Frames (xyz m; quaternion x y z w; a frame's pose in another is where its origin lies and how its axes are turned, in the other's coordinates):
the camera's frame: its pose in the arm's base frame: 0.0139 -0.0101 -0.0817 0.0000 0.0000 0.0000 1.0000
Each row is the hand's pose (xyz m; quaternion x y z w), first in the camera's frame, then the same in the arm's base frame.
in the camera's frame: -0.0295 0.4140 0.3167 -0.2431 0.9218 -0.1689 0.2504
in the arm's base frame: -0.0156 0.4039 0.2350 -0.2431 0.9218 -0.1689 0.2504
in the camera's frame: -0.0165 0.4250 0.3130 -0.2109 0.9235 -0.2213 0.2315
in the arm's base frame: -0.0026 0.4149 0.2313 -0.2109 0.9235 -0.2213 0.2315
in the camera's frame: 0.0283 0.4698 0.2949 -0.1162 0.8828 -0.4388 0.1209
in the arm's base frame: 0.0422 0.4597 0.2132 -0.1162 0.8828 -0.4388 0.1209
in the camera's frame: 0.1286 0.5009 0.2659 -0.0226 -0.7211 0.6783 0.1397
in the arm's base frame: 0.1425 0.4908 0.1842 -0.0226 -0.7211 0.6783 0.1397
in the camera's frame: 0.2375 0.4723 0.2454 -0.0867 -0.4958 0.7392 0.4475
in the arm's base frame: 0.2514 0.4622 0.1637 -0.0867 -0.4958 0.7392 0.4475
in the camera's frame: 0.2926 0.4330 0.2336 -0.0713 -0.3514 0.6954 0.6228
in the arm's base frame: 0.3065 0.4229 0.1519 -0.0713 -0.3514 0.6954 0.6228
